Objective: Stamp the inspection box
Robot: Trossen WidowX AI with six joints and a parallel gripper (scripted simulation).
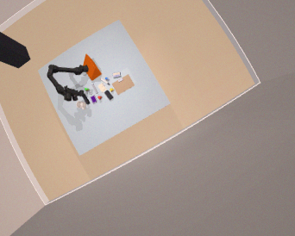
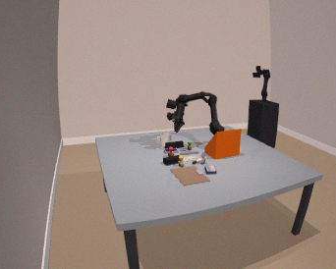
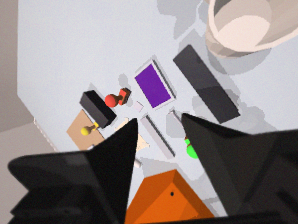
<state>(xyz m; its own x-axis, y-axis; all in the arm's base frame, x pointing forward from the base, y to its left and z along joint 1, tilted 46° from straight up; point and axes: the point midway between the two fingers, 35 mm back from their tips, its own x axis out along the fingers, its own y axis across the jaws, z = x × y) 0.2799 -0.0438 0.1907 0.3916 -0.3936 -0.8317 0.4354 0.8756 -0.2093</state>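
Right now the green-knobbed stamp is 11 cm below my gripper tip, 10 cm behind it and 2 cm to the left of it. The rest, counted from my gripper tip: white mug: 12 cm to the right, 10 cm below, 5 cm ahead; then t-shaped pin: 13 cm below, 4 cm to the left, 4 cm behind; then purple ink pad: 13 cm below, 5 cm ahead, 4 cm to the left.
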